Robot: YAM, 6 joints.
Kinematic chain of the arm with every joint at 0, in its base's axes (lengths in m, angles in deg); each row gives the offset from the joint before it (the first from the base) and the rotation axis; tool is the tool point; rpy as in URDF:
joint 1: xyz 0 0 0.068 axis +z
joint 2: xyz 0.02 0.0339 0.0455 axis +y
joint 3: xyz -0.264 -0.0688 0 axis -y
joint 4: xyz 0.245 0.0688 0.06 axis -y
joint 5: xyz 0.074 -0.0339 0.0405 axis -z
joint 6: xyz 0.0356 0 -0.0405 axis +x
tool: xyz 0 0 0 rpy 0 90 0
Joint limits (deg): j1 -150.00..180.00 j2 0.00..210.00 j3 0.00..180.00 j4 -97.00..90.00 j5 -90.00..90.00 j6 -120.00..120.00
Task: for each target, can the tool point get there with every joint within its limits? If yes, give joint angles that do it. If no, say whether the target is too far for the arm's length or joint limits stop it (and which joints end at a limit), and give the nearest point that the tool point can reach.
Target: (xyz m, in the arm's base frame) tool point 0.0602 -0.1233 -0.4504
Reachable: no: joint limits stop it (at a limit: joint 2) | nearest point 0.0694 -0.1422 -0.3689 | short by 0.084 m
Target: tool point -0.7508 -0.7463 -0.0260
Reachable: no: too far | nearest point -0.4541 -0.4514 0.0302 | short by 0.422 m
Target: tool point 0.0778 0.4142 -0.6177
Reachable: no: too far | nearest point 0.0644 0.3429 -0.3662 | short by 0.262 m
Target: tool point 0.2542 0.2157 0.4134
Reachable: yes | joints 42.26 91.19 102.84 -53.78 18.55 -94.94
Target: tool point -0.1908 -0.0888 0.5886
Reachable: yes | joints 23.30 30.37 94.82 55.29 9.91 56.42
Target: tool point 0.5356 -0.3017 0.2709
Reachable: yes | joints -30.91 155.40 147.91 18.39 -27.19 88.60
